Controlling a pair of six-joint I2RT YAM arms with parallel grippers.
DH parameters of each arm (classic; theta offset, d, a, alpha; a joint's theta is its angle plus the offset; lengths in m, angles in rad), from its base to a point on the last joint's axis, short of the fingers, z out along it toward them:
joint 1: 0 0.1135 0.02 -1.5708
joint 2: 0 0 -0.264 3.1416
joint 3: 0.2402 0 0.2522 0
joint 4: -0.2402 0 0.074 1.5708
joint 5: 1.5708 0 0 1.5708
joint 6: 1.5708 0.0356 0 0
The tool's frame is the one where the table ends.
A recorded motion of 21 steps. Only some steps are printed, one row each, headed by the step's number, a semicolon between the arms.
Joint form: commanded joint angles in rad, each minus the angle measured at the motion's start. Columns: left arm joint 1, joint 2, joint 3, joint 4, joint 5, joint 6; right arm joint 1, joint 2, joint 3, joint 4, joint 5, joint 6.
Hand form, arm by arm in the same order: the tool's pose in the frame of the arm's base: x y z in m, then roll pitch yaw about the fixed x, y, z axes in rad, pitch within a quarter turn. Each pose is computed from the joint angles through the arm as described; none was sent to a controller.
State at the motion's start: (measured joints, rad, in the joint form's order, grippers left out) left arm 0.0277 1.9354 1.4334 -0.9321 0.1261 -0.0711; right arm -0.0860 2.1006 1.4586 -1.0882 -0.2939 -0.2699
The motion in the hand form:
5: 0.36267 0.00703 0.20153 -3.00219 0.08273 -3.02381; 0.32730 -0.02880 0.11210 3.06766 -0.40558 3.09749
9: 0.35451 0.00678 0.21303 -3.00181 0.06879 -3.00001; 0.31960 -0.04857 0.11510 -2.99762 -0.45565 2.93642
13: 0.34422 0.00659 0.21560 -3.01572 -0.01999 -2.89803; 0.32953 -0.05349 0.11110 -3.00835 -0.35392 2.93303
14: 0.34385 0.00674 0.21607 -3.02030 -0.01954 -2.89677; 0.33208 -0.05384 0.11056 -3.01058 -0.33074 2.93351
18: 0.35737 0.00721 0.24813 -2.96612 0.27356 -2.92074; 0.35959 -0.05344 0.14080 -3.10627 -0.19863 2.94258
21: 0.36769 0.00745 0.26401 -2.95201 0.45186 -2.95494; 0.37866 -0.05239 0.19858 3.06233 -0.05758 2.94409
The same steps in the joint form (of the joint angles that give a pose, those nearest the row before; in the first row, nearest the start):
5: 0.0046 -0.0336 0.0172 -0.0931 0.0057 -0.0149; -0.0076 0.0057 -0.1244 -0.1190 0.2396 0.2243
9: 0.0046 -0.0683 0.0179 -0.1392 0.0053 -0.0389; -0.0523 0.0053 -0.1236 -0.1751 0.4082 0.3304
13: 0.0046 -0.0774 0.0179 -0.2251 0.0011 -0.1419; -0.0630 0.0054 -0.1213 -0.0748 0.4063 0.3262
14: 0.0046 -0.0790 0.0179 -0.2270 -0.0034 -0.1431; -0.0629 0.0053 -0.1198 -0.0530 0.4055 0.3262
18: 0.0046 -0.1602 0.0244 -0.0206 -0.0042 -0.1118; -0.0591 -0.0088 0.0099 -0.0595 0.3185 0.3227
21: 0.0042 -0.1896 0.0240 0.1232 -0.0057 -0.0691; -0.0591 -0.0610 0.1770 -0.1320 0.2117 0.3224

